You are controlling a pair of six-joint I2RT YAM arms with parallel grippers.
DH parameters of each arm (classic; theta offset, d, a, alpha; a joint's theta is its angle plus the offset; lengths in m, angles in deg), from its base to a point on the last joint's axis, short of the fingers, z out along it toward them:
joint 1: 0 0.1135 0.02 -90
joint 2: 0 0 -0.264 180
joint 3: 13.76 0 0.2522 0
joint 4: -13.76 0 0.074 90
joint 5: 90 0 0 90
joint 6: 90 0.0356 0 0
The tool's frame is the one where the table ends.
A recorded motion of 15 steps. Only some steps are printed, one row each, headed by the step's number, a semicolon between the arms.
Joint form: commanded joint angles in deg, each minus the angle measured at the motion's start. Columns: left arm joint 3, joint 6, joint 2, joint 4, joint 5, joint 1; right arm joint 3, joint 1, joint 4, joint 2, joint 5, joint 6.
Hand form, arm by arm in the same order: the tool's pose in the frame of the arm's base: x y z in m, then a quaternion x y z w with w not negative. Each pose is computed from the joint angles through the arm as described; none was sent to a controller.
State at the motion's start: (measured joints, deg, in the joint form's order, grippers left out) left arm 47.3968 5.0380 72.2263 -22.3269 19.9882 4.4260; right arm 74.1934 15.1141 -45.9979 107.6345 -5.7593 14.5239
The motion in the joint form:
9: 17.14 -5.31 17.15 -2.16 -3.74 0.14; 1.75 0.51 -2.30 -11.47 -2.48 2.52
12: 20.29 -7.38 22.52 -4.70 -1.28 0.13; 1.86 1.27 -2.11 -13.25 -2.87 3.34
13: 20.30 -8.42 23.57 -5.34 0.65 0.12; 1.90 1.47 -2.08 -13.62 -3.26 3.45
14: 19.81 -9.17 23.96 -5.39 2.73 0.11; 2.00 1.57 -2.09 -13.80 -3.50 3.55
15: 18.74 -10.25 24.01 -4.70 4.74 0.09; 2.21 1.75 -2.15 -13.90 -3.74 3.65
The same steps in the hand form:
9: 0.3349 0.0167 0.2470 0.00989 0.92950 -0.11953 0.34877; 0.3250 0.0962 0.2459 -0.00125 0.98003 0.12001 0.15853
12: 0.3503 0.0165 0.2313 -0.00645 0.93995 -0.14871 0.30713; 0.3201 0.0997 0.2565 -0.00275 0.97628 0.13033 0.17287
13: 0.3513 0.0153 0.2250 -0.01240 0.94164 -0.16825 0.29128; 0.3189 0.1008 0.2588 -0.00452 0.97524 0.13500 0.17508
14: 0.3505 0.0140 0.2205 -0.01471 0.94088 -0.18771 0.28161; 0.3184 0.1014 0.2603 -0.00515 0.97460 0.13790 0.17640
15: 0.3485 0.0126 0.2157 -0.01907 0.93865 -0.20705 0.27514; 0.3181 0.1026 0.2620 -0.00645 0.97397 0.14087 0.17745

